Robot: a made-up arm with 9 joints. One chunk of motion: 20 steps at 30 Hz.
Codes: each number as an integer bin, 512 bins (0 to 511) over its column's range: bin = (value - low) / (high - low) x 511, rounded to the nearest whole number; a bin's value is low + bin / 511 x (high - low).
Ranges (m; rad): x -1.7..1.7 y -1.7..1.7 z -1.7..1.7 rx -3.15..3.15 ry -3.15..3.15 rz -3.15..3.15
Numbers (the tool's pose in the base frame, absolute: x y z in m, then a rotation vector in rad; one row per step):
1: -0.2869 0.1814 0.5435 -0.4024 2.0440 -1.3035
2: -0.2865 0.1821 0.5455 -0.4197 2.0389 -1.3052
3: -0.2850 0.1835 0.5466 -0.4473 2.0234 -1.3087
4: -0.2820 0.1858 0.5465 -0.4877 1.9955 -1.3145
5: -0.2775 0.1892 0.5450 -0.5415 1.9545 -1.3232
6: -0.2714 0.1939 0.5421 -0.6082 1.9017 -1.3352
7: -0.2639 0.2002 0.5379 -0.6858 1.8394 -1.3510
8: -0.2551 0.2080 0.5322 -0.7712 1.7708 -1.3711
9: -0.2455 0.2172 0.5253 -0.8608 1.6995 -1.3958
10: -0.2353 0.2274 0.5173 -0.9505 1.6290 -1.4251
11: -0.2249 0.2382 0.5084 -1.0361 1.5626 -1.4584
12: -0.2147 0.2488 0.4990 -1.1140 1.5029 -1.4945
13: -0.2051 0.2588 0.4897 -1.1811 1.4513 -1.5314
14: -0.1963 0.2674 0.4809 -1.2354 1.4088 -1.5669
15: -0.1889 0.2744 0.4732 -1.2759 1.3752 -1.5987
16: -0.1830 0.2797 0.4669 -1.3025 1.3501 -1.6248
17: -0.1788 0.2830 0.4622 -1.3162 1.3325 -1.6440
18: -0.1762 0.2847 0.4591 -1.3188 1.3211 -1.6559
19: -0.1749 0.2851 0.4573 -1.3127 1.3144 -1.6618
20: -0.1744 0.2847 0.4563 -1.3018 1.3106 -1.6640
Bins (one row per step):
1: 212 283 337 223 421 150
2: 212 283 337 221 421 150
3: 213 283 338 219 420 149
4: 213 283 338 216 417 149
5: 214 284 337 212 414 148
6: 215 285 337 206 410 147
7: 216 286 336 200 405 146
8: 217 287 335 193 399 144
9: 219 288 334 186 393 142
10: 220 290 333 178 388 140
11: 222 291 332 171 382 137
12: 223 293 330 165 377 134
13: 225 294 329 160 373 131
14: 226 296 328 155 370 128
15: 227 297 327 152 367 126
16: 228 298 326 150 365 124
17: 229 298 325 149 364 122
18: 229 298 325 149 363 121
19: 229 298 324 149 362 121
20: 229 298 324 150 362 121

